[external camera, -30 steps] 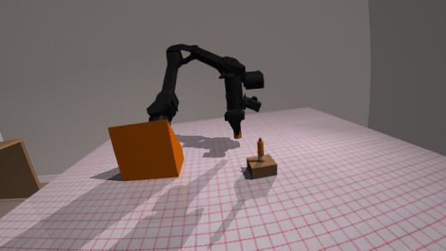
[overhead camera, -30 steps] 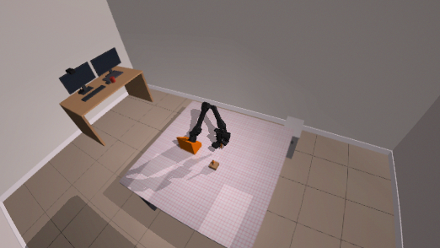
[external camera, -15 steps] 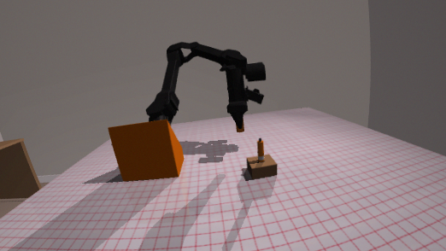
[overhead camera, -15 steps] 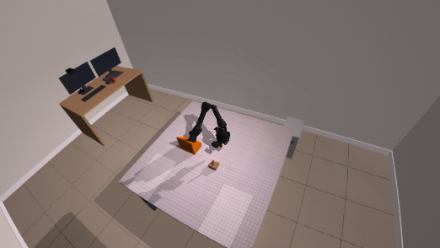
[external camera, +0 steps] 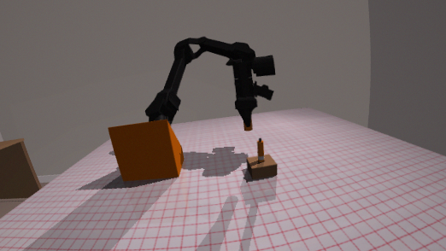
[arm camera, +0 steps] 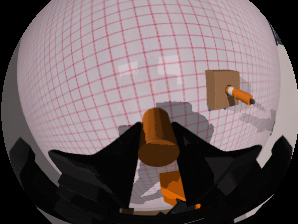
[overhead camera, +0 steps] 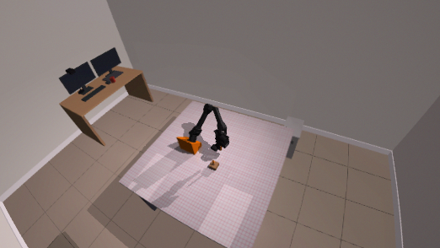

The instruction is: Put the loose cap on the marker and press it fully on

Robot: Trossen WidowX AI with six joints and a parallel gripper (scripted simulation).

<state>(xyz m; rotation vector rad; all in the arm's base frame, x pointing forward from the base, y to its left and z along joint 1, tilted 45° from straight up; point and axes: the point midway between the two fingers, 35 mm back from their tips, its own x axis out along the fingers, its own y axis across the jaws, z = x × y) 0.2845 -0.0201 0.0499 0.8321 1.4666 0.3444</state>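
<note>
Now: the holder block 10 mm behind my gripper tip, 140 mm to the right of it and 80 mm below it. From my gripper tip the other things lie so: orange cap: 10 mm above.
</note>
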